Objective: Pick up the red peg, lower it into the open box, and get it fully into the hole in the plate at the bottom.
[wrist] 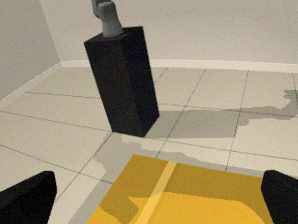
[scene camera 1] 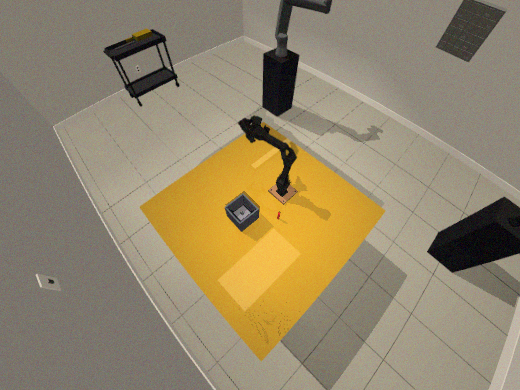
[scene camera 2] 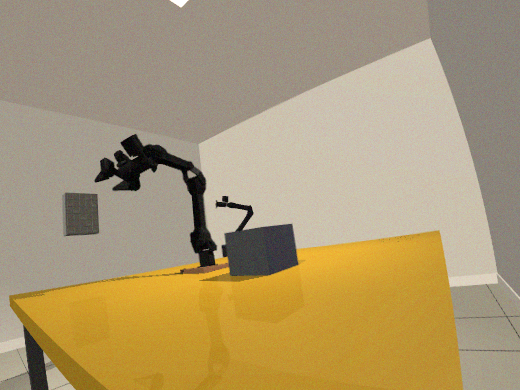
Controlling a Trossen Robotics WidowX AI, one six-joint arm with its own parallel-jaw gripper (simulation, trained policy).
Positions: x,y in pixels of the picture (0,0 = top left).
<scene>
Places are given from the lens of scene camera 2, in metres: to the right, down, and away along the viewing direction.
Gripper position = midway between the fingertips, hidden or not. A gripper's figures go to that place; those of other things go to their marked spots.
my gripper (scene camera 2: pixel 104 185): -0.58, -0.04, 0.89
grey box (scene camera 2: pixel 267 250): 0.02, 0.16, 0.72
</scene>
